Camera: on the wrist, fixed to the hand. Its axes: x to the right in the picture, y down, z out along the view.
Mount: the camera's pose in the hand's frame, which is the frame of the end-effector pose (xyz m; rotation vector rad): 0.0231 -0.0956 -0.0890 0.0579 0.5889 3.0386
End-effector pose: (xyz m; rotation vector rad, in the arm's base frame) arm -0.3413 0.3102 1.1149 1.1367 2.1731 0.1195
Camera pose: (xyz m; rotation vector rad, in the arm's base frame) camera -0.4704 0.2881 1.1360 -2.3026 0.9591 -1.1117
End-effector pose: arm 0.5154 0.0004 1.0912 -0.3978 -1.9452 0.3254
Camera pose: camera 0.5766 -0.0727 1.1834 -2.5213 0.7660 1.5717
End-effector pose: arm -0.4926 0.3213 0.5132 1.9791 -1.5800 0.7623
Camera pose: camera -0.4059 0.3855 0.5903 1.7033 1.9104 -1.1254
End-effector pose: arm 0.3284 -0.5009 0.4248 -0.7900 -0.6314 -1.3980
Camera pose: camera 0.2295 -0.5857 0.3999 -0.3405 1.0044 1.2651
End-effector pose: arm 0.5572 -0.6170 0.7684 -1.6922 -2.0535 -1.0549
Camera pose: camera 0.4412 -0.6654 0.8107 -1.5394 1.3929 0.0726
